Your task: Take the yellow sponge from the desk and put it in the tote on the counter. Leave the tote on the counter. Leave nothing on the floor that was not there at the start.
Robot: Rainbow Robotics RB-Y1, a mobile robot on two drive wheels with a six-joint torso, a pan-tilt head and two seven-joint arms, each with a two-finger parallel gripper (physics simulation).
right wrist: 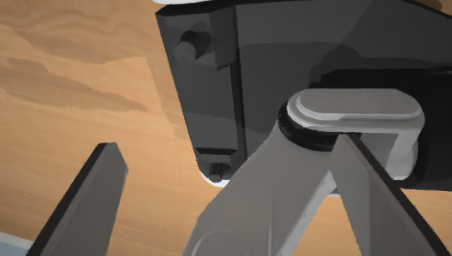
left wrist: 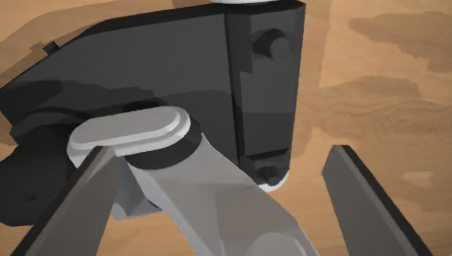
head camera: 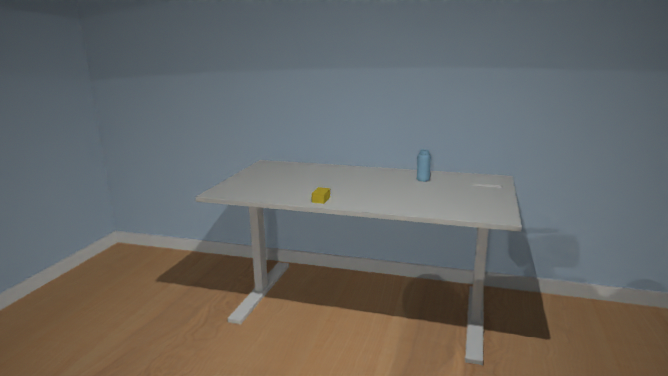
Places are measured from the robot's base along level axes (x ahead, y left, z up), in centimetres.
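Pixels of known places: left gripper, fingertip midpoint: [left wrist: 222, 159]; right gripper, fingertip midpoint: [right wrist: 228, 152].
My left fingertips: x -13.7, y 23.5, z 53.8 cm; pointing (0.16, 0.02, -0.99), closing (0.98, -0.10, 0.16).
Observation:
Behind a point stands the place of what it marks.
The yellow sponge [head camera: 320, 195] @[z 75.9, x 202.5, y 16.9 cm] lies on the white desk [head camera: 380, 197] @[z 72.0, x 211.0, y -11.7 cm], near its front edge and left of the middle, in the head view. My left gripper [left wrist: 222, 159] @[z 53.8, x -13.7, y 23.5 cm] is open, with no object between its fingers; the robot's own base and arm show behind them. My right gripper [right wrist: 228, 152] @[z 53.9, x -12.8, y -24.1 cm] is open too, with no object between its fingers and the base and arm behind them. Neither gripper shows in the head view, and both are away from the sponge. The tote and the counter do not show in these views.
A blue bottle [head camera: 423, 166] @[z 80.5, x 237.2, y -35.6 cm] stands upright near the back of the desk, right of the sponge. A flat pale item [head camera: 487, 186] @[z 72.5, x 229.0, y -67.5 cm] lies at the desk's right end. The desk stands on two legs with long feet [head camera: 474, 344] [head camera: 246, 307] on the wood floor, before a blue wall.

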